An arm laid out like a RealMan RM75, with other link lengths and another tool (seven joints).
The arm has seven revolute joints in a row. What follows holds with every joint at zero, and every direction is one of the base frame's.
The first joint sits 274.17 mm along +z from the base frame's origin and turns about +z.
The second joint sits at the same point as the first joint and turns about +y.
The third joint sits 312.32 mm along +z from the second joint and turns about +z.
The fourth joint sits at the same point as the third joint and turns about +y.
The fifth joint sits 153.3 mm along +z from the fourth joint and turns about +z.
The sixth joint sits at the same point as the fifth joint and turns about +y.
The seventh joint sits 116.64 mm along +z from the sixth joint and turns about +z.
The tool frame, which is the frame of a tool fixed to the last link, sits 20 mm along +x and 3 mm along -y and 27 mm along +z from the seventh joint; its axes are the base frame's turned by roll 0, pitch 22.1 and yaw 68.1 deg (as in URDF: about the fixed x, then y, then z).
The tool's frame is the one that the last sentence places.
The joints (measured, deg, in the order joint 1, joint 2, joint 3, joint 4, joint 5, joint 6, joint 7), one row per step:
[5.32, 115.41, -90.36, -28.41, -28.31, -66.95, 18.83]
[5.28, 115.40, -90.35, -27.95, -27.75, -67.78, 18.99]
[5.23, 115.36, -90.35, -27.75, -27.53, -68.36, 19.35]
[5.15, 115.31, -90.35, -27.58, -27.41, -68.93, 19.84]
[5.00, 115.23, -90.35, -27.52, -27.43, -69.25, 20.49]
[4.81, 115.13, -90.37, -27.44, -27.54, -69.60, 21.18]
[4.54, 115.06, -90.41, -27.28, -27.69, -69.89, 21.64]
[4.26, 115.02, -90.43, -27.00, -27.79, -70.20, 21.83]
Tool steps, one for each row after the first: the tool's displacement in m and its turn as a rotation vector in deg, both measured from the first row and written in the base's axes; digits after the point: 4 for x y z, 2 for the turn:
[-0.0001, -0.0010, 0.0009, 0.30, 0.77, 0.01]
[-0.0005, -0.0017, 0.0015, 0.35, 1.41, 0.07]
[-0.0007, -0.0027, 0.0019, 0.30, 2.09, 0.12]
[-0.0004, -0.0040, 0.0023, 0.10, 2.70, -0.04]
[0.0000, -0.0058, 0.0026, -0.19, 3.29, -0.20]
[0.0011, -0.0082, 0.0025, -0.51, 3.65, -0.46]
[0.0025, -0.0109, 0.0022, -0.72, 3.85, -0.74]

